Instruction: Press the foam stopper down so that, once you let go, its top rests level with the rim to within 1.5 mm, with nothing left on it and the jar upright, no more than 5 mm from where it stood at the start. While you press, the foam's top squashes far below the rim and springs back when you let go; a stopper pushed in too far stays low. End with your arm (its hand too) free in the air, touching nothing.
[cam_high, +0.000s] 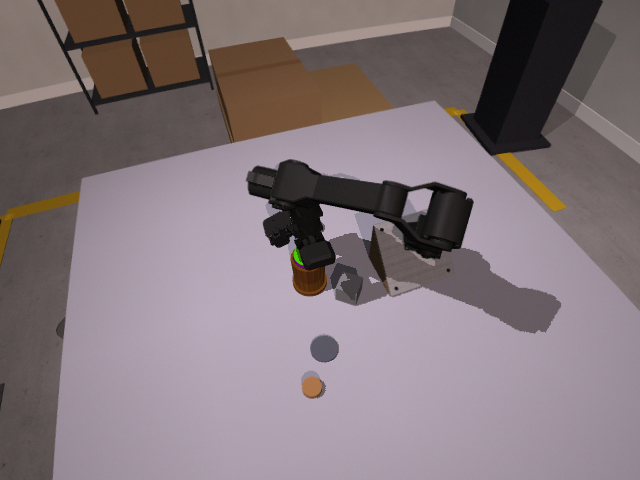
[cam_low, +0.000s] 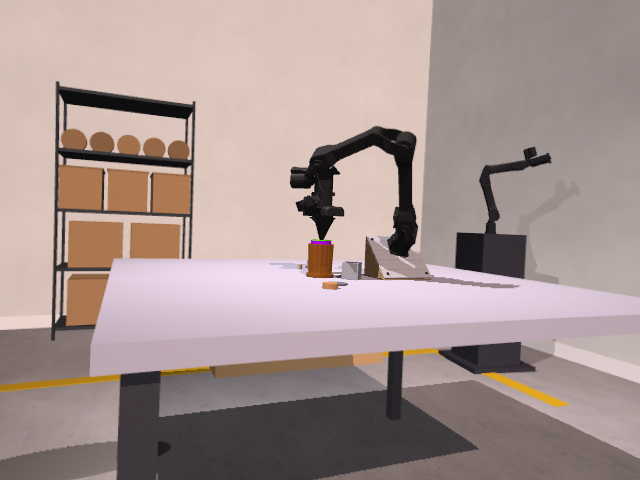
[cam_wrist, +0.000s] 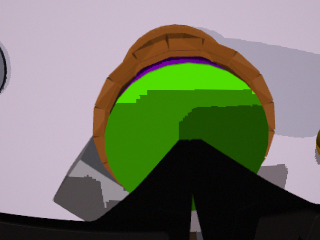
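Now: the bright green foam stopper 5 cm below my hand. Also, from my hand: orange disc (4 cm ahead, 26 cm to the left, 14 cm below); then grey cube (8 cm behind, 5 cm to the left, 12 cm below); then dark grey disc (18 cm to the left, 15 cm below).
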